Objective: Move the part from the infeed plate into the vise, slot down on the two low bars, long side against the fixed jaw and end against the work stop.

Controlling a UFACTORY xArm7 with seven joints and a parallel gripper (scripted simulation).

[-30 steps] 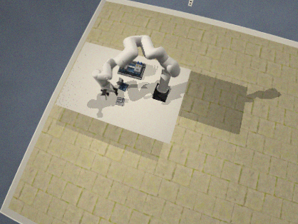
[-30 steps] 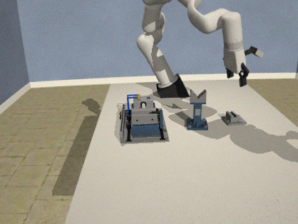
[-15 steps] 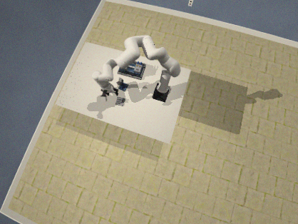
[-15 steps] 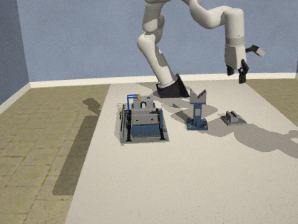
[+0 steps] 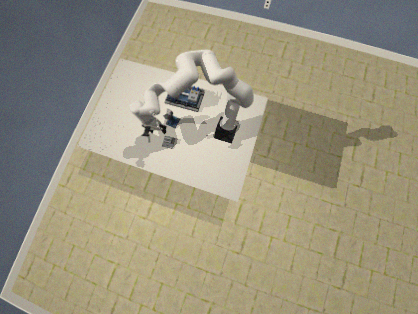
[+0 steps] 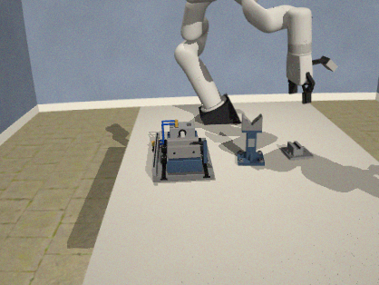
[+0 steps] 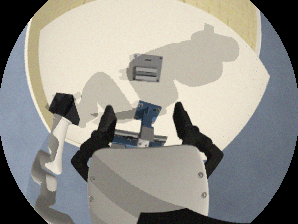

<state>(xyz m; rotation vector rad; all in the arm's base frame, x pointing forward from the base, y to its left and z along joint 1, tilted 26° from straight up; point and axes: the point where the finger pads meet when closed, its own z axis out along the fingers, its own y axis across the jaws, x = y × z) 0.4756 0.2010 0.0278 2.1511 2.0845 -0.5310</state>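
My hand is 19 cm above the part and 1 cm past it. Also, from my hand: V-block post: 17 cm to the right, 16 cm below, 1 cm behind; air cylinder: 37 cm to the right, 17 cm behind, 14 cm below; infeed plate: 22 cm below, 1 cm to the left, 1 cm behind.
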